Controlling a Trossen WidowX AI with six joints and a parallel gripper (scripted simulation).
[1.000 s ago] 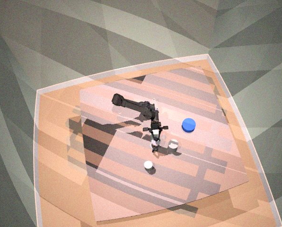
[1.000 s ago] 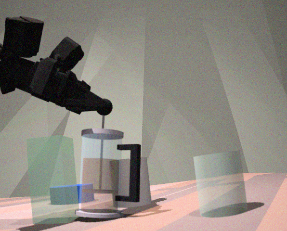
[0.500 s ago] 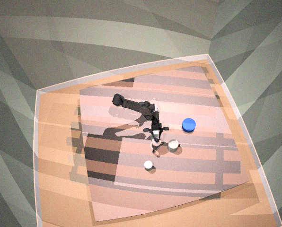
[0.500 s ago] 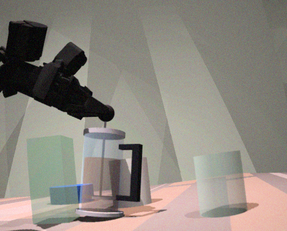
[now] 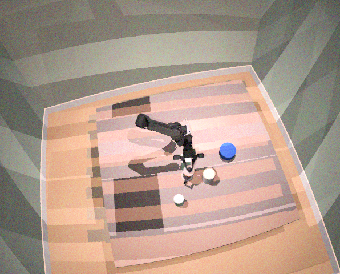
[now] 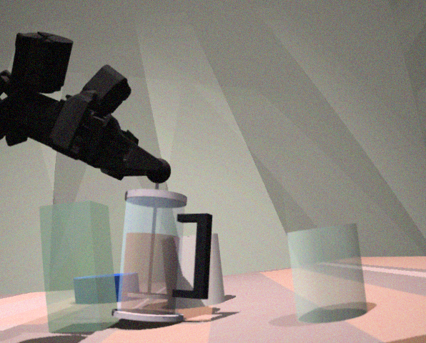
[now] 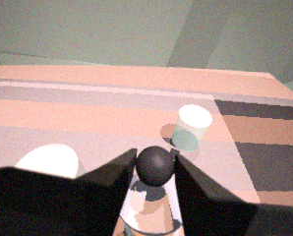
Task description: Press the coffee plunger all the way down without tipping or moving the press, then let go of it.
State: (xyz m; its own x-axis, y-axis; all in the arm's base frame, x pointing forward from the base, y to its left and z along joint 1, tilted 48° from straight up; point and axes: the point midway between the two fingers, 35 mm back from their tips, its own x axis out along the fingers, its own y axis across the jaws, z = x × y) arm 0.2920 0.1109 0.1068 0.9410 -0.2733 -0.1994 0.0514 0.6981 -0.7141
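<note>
Right now my gripper tip is 80 mm above the coffee press, 10 mm to the left of it and 10 mm past it. From my gripper tip the other things lie so: blue disc 300 mm to the left, 170 mm behind, 150 mm below.
</note>
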